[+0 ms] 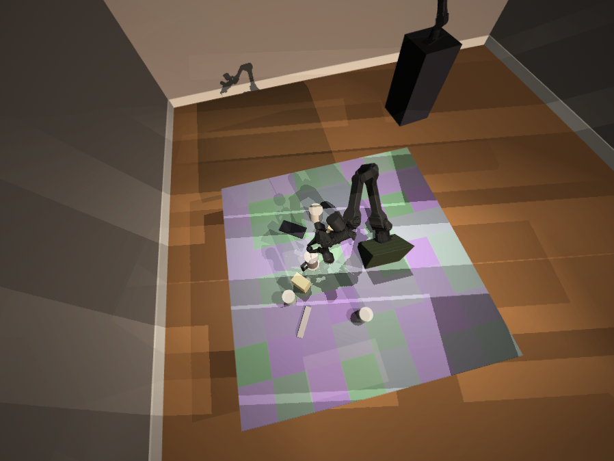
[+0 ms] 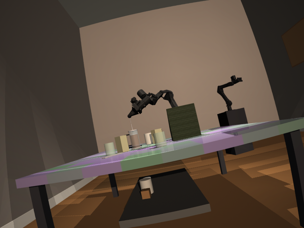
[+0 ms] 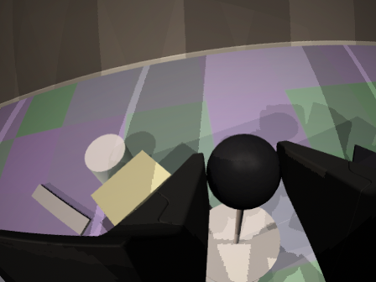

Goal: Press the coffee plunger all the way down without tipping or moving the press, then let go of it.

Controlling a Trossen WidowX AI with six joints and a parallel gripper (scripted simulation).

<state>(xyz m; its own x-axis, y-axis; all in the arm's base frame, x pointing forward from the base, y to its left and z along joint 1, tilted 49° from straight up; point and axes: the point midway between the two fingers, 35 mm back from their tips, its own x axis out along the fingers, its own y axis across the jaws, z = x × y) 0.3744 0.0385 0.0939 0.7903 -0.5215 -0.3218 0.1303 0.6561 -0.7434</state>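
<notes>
The coffee press is 1 cm ahead of my gripper tip, 1 cm to the left of it and 12 cm below it. From my gripper tip the other things lie so: black slab: 2 cm ahead, 24 cm to the right, 24 cm below; pale bar: 13 cm ahead, 27 cm to the left, 24 cm below.
</notes>
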